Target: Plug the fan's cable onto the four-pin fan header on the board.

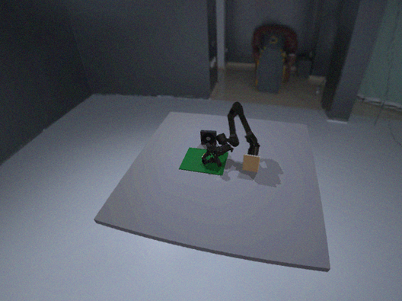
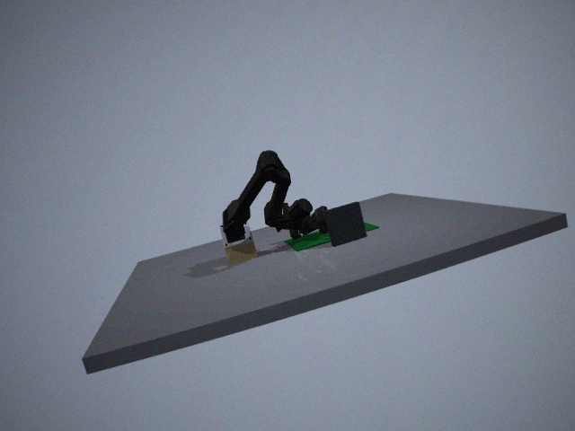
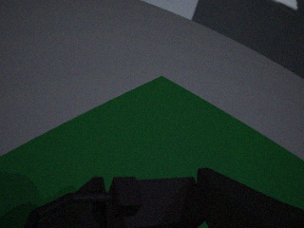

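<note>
Now: gripper tip 10 mm past the fan plug, 10 mm to the left of it and 10 mm above it. Also, from my gripper tip: green board: 40 mm to the right, 50 mm below; dark square fan: 20 mm ahead, 230 mm to the right, 20 mm above.
</note>
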